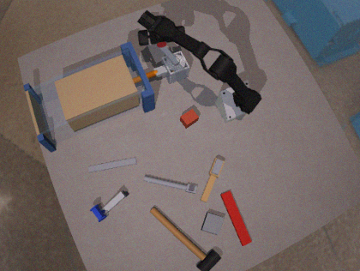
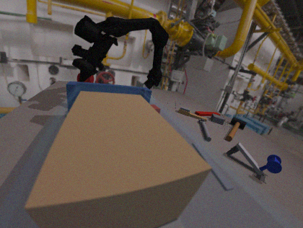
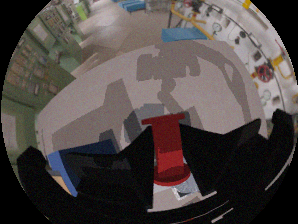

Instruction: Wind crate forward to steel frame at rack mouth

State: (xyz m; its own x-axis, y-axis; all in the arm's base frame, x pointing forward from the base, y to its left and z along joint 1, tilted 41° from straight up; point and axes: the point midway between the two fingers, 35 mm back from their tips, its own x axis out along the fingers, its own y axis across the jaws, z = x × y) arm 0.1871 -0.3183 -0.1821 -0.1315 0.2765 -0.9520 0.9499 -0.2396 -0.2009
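The red-knobbed crank is 50 mm to the left of my gripper tip and 30 mm below it. From my gripper tip the other things lie so: blue steel frame 140 mm ahead, 110 mm to the left, 30 mm below; then red knob 10 mm ahead, 20 mm to the left; then grey winch 30 mm behind, 110 mm to the left, 100 mm below.
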